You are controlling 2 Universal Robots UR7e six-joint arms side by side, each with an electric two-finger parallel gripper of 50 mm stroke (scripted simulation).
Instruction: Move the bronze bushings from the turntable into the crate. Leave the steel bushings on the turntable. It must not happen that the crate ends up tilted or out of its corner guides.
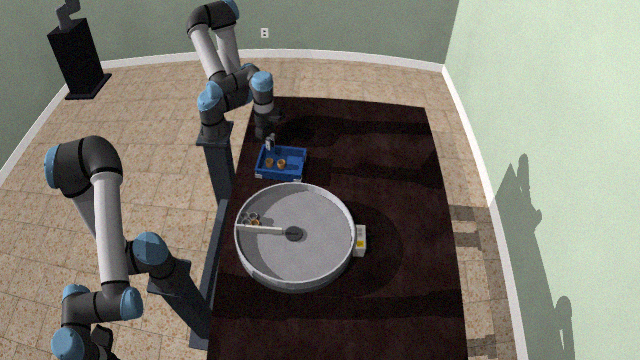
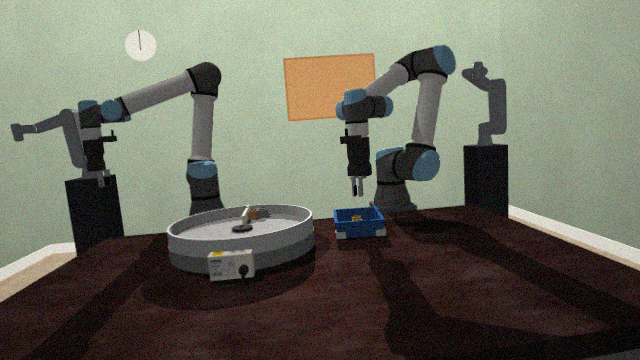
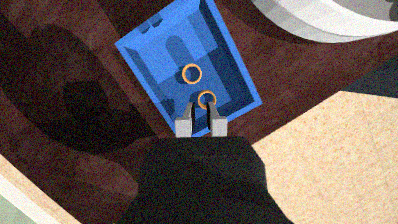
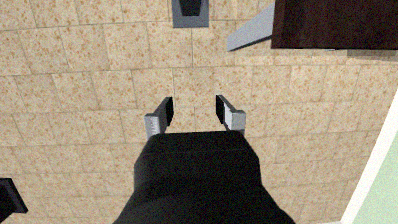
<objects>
A blue crate shows in image 1, in image 2 and in image 3 (157, 50); in image 4 it is out of frame. The same spot on the blue crate: (image 2: 372, 220) is (image 1: 304, 154).
</objects>
